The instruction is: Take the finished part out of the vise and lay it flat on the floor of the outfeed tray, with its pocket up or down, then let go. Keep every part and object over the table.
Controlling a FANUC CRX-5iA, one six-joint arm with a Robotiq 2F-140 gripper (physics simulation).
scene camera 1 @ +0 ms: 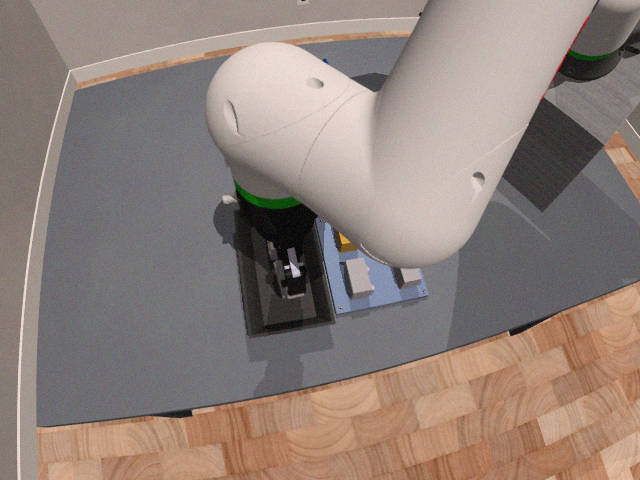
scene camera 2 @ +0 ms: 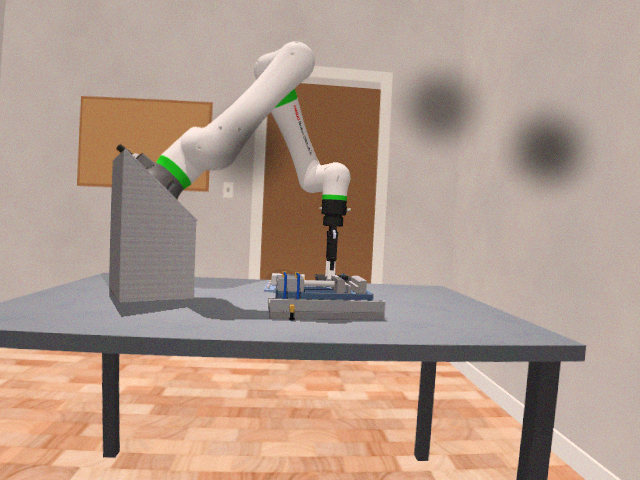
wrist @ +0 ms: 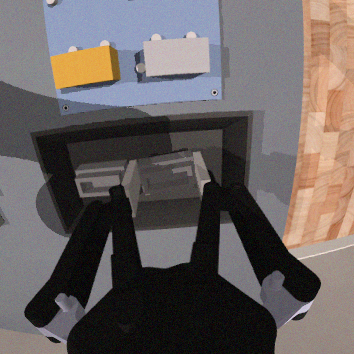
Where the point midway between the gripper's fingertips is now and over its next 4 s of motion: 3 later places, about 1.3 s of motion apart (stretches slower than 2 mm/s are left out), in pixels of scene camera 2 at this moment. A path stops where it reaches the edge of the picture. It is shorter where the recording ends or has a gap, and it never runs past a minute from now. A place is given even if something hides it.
My gripper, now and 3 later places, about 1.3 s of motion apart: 329,277; 329,281; 330,272; 314,237
